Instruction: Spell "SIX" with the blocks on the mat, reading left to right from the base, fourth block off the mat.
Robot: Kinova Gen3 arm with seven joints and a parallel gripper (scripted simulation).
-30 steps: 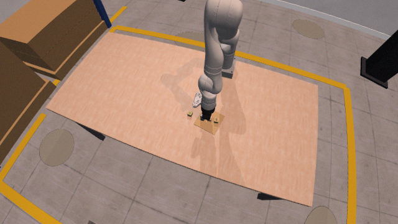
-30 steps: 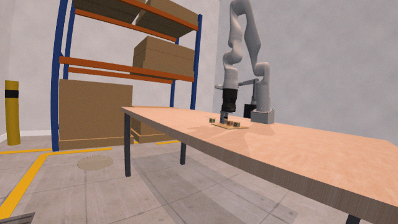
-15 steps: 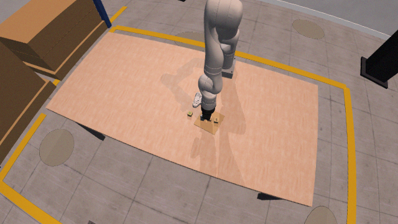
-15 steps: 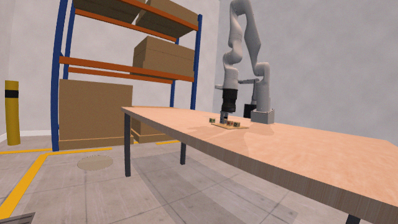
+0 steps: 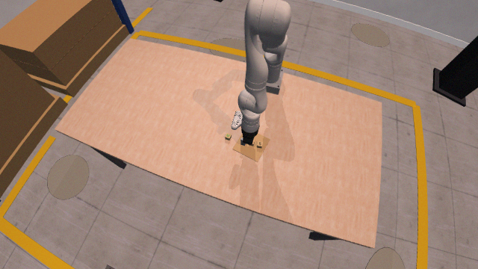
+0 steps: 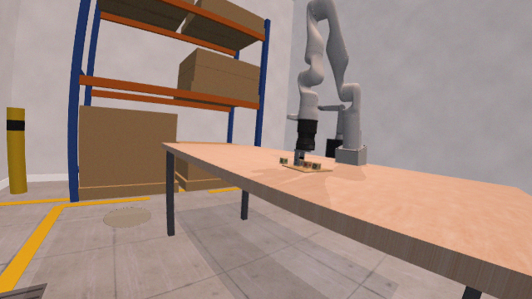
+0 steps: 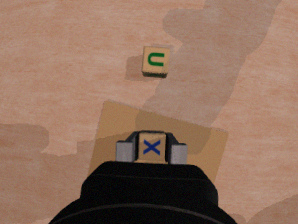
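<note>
My hand is 4 cm to the right of the block, 1 cm past it and 1 cm above it. The rest, counted from my hand: tan mat 4 cm to the left, 2 cm below, 1 cm behind.
</note>
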